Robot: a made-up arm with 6 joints.
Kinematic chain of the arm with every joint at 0, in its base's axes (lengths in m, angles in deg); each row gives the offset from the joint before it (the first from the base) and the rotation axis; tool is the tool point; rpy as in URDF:
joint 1: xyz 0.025 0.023 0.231 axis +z
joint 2: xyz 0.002 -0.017 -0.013 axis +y
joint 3: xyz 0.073 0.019 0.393 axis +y
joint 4: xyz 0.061 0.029 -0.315 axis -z
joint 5: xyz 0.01 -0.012 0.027 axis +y
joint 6: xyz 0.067 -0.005 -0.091 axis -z
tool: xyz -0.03 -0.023 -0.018 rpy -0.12 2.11 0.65
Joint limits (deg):
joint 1: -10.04..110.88
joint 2: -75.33..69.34
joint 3: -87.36..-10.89
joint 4: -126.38..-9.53
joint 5: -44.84..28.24
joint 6: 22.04..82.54
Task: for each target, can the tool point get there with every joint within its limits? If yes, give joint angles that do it. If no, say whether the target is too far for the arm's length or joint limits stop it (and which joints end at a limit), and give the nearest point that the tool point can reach.
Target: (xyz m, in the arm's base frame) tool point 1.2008 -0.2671 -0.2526
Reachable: no: too far | nearest point 0.6759 -0.0723 -0.0108 | short by 0.610 m
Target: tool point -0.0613 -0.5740 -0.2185
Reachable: no: joint limits stop it (at a limit: joint 1, joint 2, joint 5, joint 6) | nearest point 0.1777 -0.0037 -0.0355 | short by 0.645 m
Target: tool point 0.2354 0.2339 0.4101
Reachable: yes | joints 29.80 -19.08 -24.03 -49.91 -16.47 49.44
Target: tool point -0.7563 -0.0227 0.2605
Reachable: no: joint limits stop it (at a limit: joint 1, joint 5, joint 6) | nearest point -0.1962 0.1909 0.2605 | short by 0.599 m
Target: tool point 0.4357 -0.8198 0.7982
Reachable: no: too far | nearest point 0.1546 -0.3793 0.7676 | short by 0.523 m
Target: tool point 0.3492 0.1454 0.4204
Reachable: yes | joints 14.07 -12.56 -40.25 -65.56 20.22 74.98
